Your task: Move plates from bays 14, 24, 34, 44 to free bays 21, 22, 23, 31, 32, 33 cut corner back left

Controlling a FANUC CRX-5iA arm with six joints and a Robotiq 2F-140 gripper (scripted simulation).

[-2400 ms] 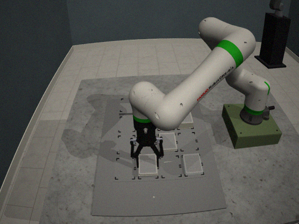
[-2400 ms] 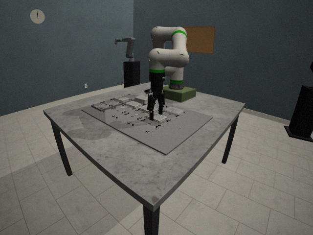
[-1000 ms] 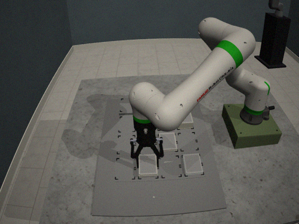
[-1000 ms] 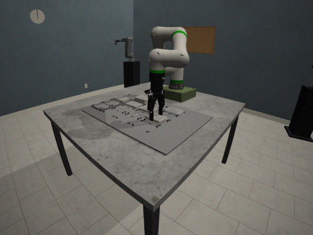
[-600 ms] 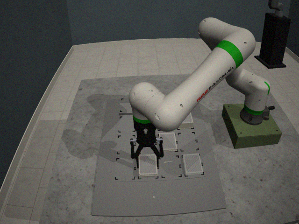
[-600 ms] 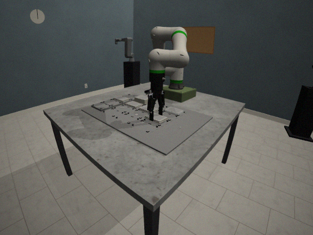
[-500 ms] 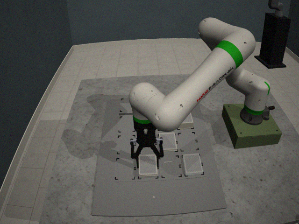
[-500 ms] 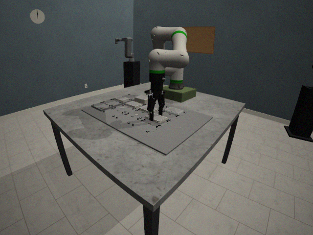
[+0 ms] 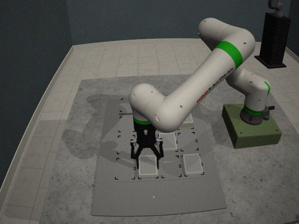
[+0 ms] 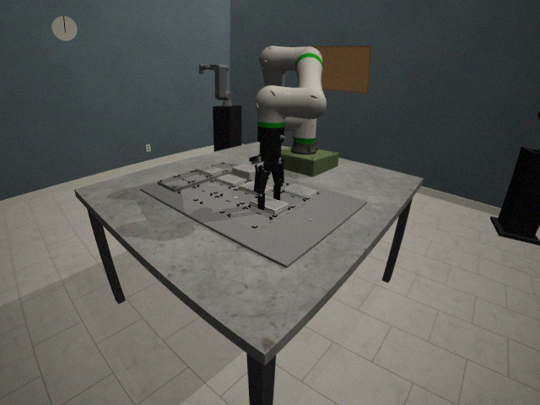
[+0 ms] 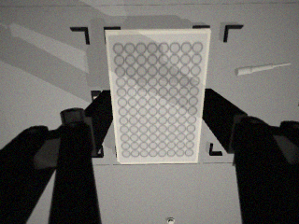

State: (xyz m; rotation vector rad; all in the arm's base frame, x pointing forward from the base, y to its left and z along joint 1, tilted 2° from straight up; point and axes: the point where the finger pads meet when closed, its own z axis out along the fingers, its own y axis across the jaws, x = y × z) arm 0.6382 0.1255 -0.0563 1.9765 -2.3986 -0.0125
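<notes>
The white pointed piece is 10 cm behind my hand, 4 cm below it and 1 cm to the right of it. Also, from my hand: sealed deep-well block (28 cm to the right, 27 cm behind, 2 cm below).
</notes>
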